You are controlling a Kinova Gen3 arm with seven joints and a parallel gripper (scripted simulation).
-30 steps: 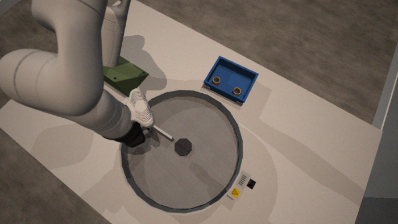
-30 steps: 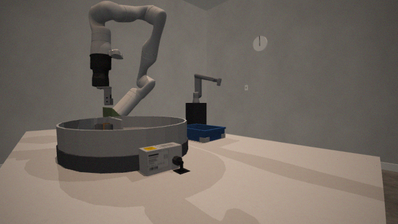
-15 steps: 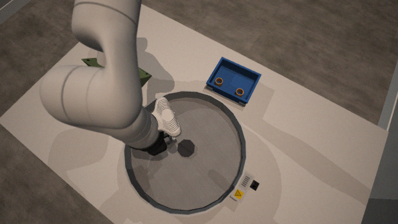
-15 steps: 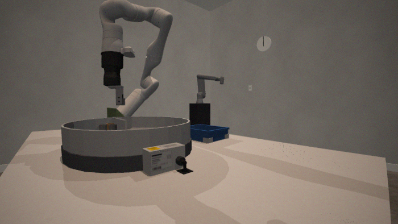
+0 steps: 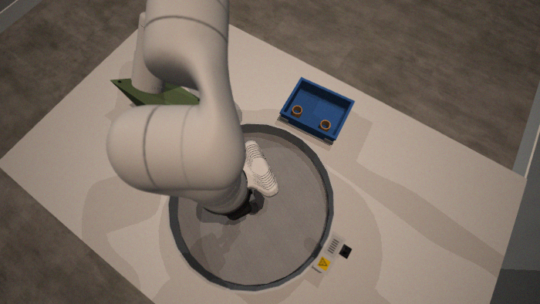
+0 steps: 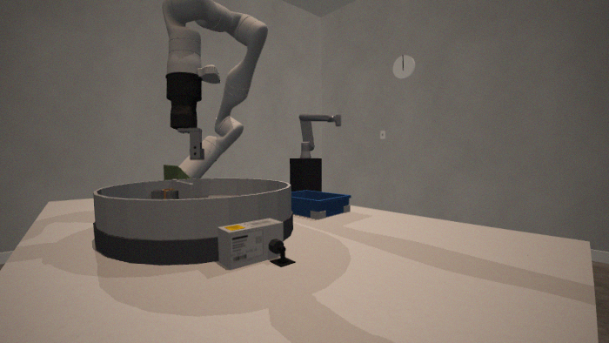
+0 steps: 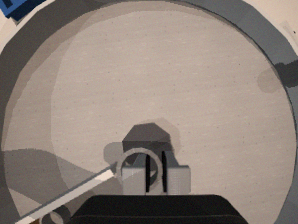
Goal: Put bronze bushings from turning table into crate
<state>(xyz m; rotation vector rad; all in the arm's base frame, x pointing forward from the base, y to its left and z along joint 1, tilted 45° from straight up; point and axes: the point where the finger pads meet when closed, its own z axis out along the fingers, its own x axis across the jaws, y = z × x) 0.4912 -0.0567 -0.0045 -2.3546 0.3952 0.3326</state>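
My gripper is now 130 mm above the round turning table, 10 mm to the right of it and 10 mm past it. Also, from my hand: blue crate (350 mm to the left, 160 mm below, 60 mm behind).
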